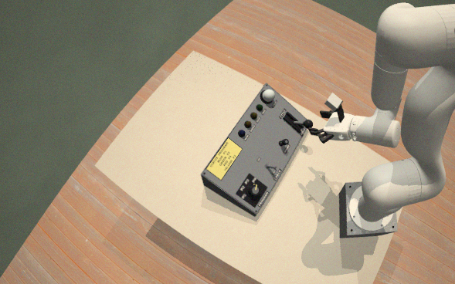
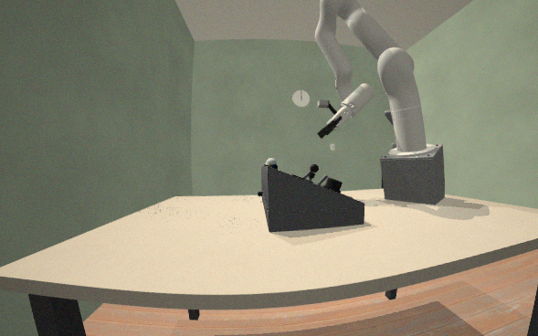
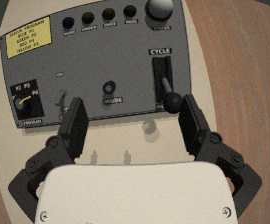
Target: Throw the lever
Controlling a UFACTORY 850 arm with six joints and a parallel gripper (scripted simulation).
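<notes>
The lever is 18 cm below my hand, 8 cm to the right of it and 4 cm ahead of it. Round my hand: grey sloped console: 22 cm below, 12 cm ahead, 8 cm to the left; then rotary selector: 26 cm to the left, 20 cm below, 12 cm ahead; then toggle: 19 cm below, 8 cm ahead, 3 cm to the left.
</notes>
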